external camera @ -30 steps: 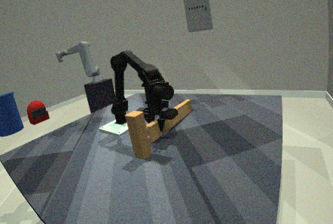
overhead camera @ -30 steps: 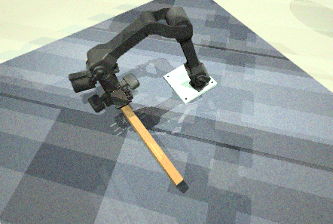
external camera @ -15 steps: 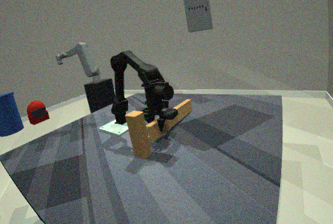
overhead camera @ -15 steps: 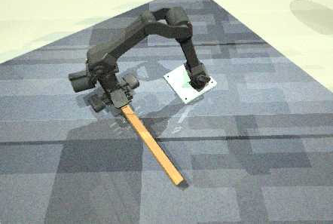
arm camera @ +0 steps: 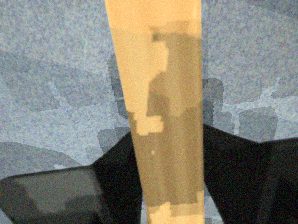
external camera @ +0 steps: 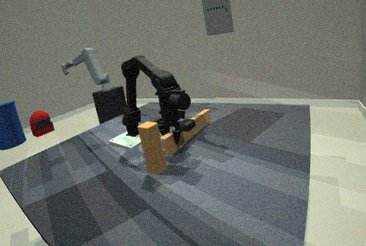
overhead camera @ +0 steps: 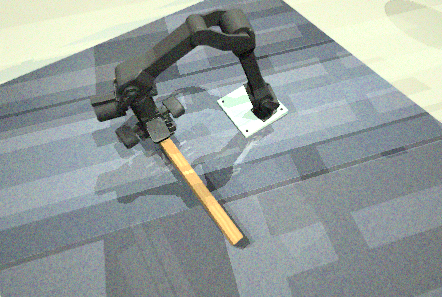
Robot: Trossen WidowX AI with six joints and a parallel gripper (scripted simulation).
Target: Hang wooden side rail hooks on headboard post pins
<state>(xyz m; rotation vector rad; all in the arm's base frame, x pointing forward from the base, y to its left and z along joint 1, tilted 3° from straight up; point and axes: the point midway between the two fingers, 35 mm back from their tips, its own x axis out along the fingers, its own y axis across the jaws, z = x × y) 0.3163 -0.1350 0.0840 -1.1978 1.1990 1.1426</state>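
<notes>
Right now my gripper tip is 130 mm to the left of the headboard post, 40 mm below it and 10 mm past it.
</notes>
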